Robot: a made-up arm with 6 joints.
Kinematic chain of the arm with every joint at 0, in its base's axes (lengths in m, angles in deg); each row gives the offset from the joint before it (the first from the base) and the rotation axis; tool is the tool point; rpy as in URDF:
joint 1: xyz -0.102 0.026 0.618 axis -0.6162 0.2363 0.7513
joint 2: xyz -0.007 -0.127 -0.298 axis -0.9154 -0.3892 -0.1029
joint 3: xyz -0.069 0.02 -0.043 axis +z
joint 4: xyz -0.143 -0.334 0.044 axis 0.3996 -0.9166 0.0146
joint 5: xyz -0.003 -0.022 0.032 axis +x
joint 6: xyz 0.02 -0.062 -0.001 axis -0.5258 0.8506 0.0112
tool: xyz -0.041 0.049 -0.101 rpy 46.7 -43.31 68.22
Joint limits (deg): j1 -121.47..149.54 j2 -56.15..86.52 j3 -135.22..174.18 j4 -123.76..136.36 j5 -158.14..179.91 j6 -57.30..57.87
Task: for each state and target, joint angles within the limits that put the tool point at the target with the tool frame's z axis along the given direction. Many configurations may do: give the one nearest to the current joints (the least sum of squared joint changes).
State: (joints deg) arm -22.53 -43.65 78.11 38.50 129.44 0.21
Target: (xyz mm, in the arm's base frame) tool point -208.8 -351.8 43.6 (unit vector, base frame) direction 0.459 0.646 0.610
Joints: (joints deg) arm -9.64 -54.82 35.16 48.74 147.15 -3.99
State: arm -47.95 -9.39 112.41 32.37 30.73 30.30
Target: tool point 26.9 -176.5 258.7 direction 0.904 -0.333 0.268
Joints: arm -43.44 18.36 85.77 37.16 29.05 -10.64
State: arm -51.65 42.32 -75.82 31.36 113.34 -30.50
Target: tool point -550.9 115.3 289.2 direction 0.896 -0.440 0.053
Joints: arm -37.92 31.66 -24.75 55.23 139.29 -26.60
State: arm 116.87 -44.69 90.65 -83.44 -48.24 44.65
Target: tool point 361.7 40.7 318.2 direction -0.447 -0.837 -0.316
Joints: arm 138.90 -35.64 65.59 -93.87 -59.00 42.95
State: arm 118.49 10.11 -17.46 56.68 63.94 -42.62
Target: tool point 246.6 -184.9 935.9 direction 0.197 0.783 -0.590
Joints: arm 116.14 27.23 -7.73 86.39 87.51 -29.08
